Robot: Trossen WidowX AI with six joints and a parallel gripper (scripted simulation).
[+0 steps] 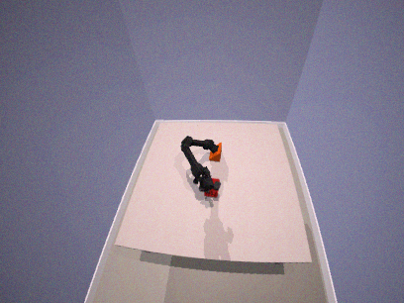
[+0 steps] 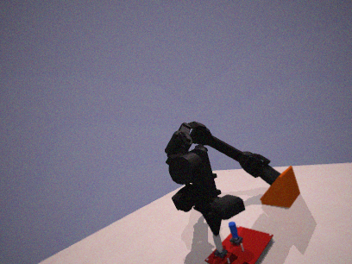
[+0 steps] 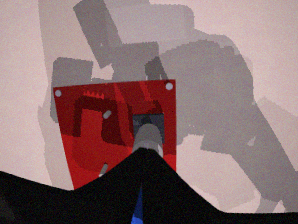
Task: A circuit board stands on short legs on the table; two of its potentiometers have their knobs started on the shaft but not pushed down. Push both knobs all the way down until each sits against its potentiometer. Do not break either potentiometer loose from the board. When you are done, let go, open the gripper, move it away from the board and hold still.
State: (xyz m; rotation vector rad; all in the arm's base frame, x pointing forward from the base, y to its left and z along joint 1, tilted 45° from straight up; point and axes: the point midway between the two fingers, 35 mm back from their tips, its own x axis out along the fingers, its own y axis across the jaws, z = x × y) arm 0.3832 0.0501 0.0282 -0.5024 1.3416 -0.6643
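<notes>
Now: the white knob 1 cm below my gripper tip. The rest, counted from my gripper tip: blue knob (5 cm behind, 1 cm to the left, 1 cm below).
</notes>
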